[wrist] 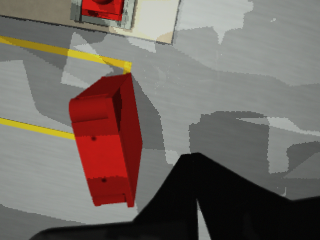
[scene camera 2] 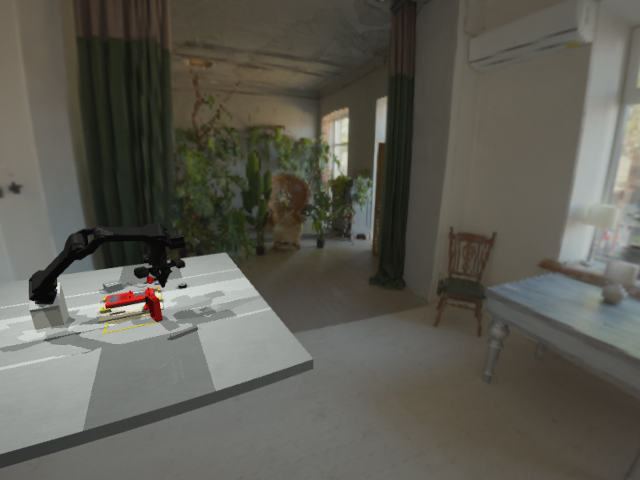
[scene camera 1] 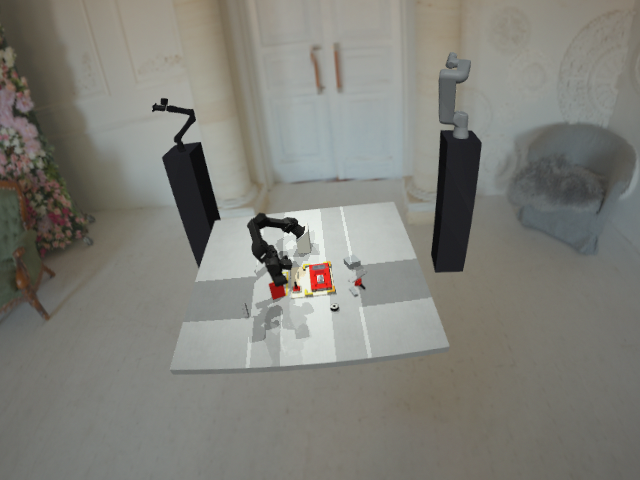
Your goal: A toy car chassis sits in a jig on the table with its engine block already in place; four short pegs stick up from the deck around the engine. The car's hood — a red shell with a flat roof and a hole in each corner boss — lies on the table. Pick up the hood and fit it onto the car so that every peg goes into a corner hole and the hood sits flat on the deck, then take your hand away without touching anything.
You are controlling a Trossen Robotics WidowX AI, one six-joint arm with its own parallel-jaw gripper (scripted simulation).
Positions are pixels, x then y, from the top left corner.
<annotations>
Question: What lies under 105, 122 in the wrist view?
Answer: A red hood.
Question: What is my gripper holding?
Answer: Nothing.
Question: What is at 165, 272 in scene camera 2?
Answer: My gripper.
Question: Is my gripper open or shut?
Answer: Shut.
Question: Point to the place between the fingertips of my gripper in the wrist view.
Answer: At 190, 162
</annotations>
